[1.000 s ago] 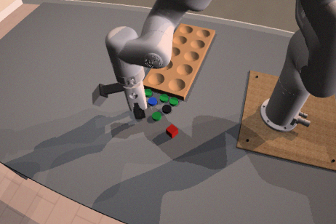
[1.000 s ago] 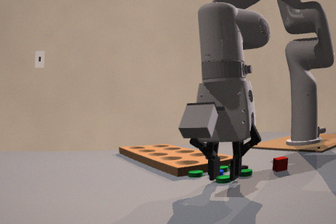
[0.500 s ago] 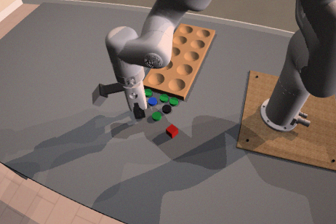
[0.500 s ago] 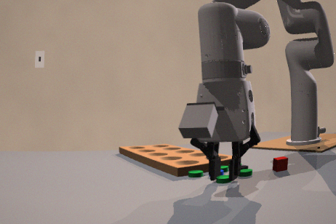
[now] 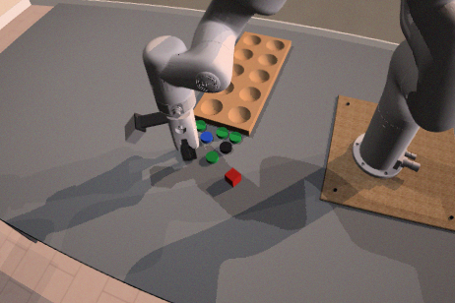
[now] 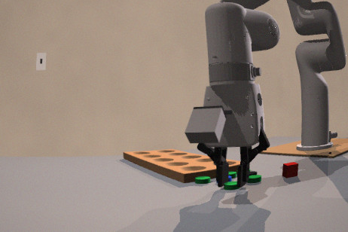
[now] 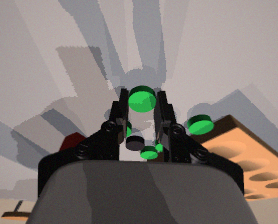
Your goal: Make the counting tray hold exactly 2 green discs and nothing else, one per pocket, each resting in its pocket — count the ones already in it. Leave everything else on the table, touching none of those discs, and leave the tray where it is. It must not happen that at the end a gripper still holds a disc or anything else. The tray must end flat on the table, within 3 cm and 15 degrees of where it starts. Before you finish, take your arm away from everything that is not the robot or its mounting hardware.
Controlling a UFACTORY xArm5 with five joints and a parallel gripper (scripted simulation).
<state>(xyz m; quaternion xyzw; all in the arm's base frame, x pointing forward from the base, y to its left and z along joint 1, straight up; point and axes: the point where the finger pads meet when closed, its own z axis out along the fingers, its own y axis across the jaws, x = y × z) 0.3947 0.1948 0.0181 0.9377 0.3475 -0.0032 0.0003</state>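
Now: hand 70 mm past the black disc, 50 mm to the left of it and 20 mm above it. From my hand the other things lie so: red cube (120 mm behind, 10 mm to the left, 10 mm below); blue disc (10 mm behind, 60 mm to the right, 20 mm below); wooden counting tray (290 mm to the right, 10 mm below).
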